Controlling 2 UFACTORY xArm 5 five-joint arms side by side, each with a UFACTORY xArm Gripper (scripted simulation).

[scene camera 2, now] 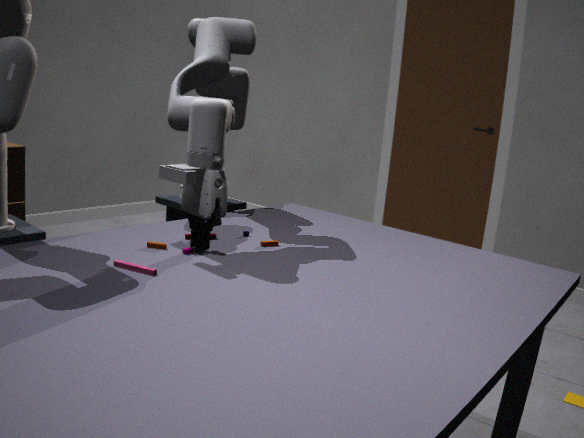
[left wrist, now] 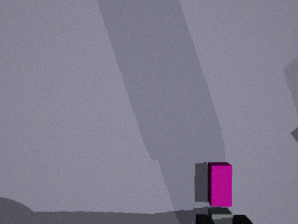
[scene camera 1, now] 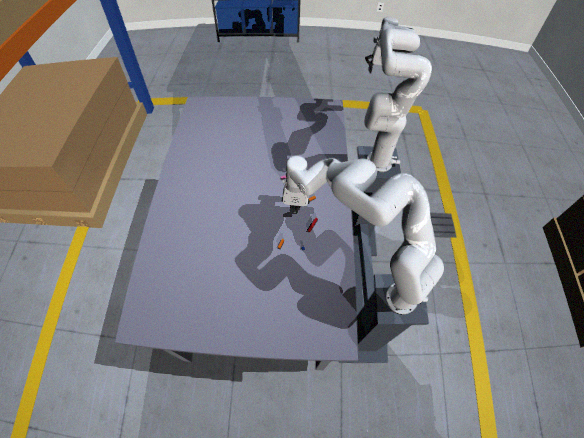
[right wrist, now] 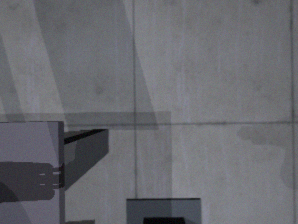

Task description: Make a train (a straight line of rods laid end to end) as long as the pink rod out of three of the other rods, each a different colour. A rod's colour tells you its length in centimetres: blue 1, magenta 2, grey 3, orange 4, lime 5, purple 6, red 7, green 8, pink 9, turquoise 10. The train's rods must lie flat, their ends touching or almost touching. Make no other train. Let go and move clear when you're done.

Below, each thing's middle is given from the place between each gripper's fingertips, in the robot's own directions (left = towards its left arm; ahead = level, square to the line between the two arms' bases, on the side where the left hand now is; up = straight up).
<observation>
I see the magenta rod (left wrist: 219, 173) 3 cm to the right of my left hand (scene camera 2: 199, 248) and 2 cm below it.
I see my right gripper 660 mm to the right of the magenta rod, 420 mm short of it and 240 mm above it.
</observation>
